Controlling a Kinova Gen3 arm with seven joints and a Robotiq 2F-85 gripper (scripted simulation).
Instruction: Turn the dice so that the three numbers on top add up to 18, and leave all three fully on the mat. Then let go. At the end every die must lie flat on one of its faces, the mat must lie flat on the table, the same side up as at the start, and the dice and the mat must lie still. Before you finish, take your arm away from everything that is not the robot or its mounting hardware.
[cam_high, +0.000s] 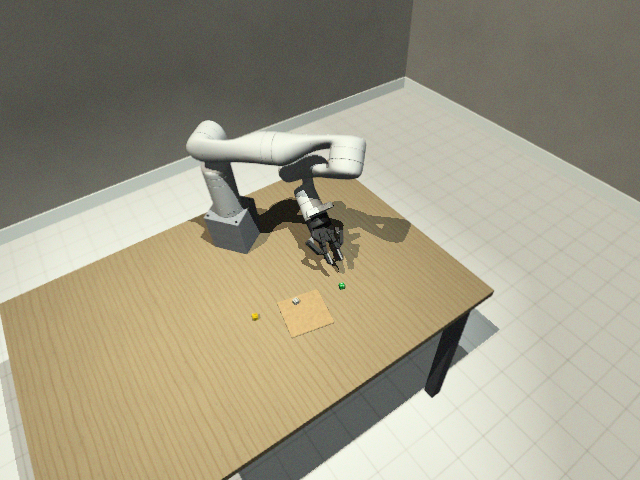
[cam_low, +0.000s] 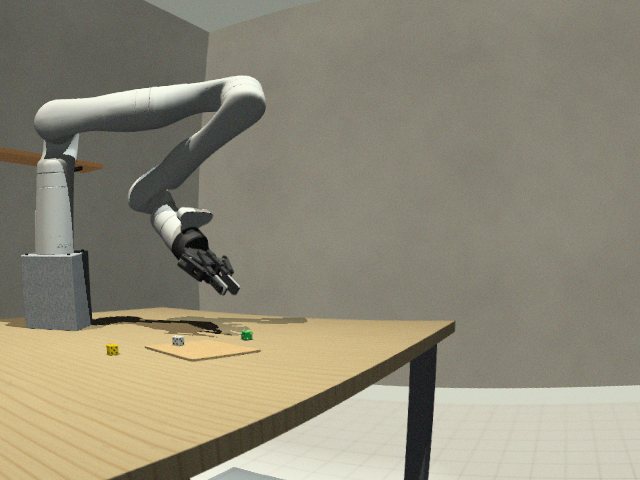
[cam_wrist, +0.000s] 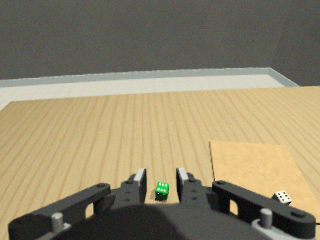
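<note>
My hand is 50 mm short of the green die, 10 mm to the left of it and 90 mm above it. Also, from my hand: yellow die (10 mm behind, 300 mm to the right, 90 mm below); white die (10 mm ahead, 160 mm to the right, 90 mm below); tan mat (60 mm ahead, 160 mm to the right, 100 mm below).
</note>
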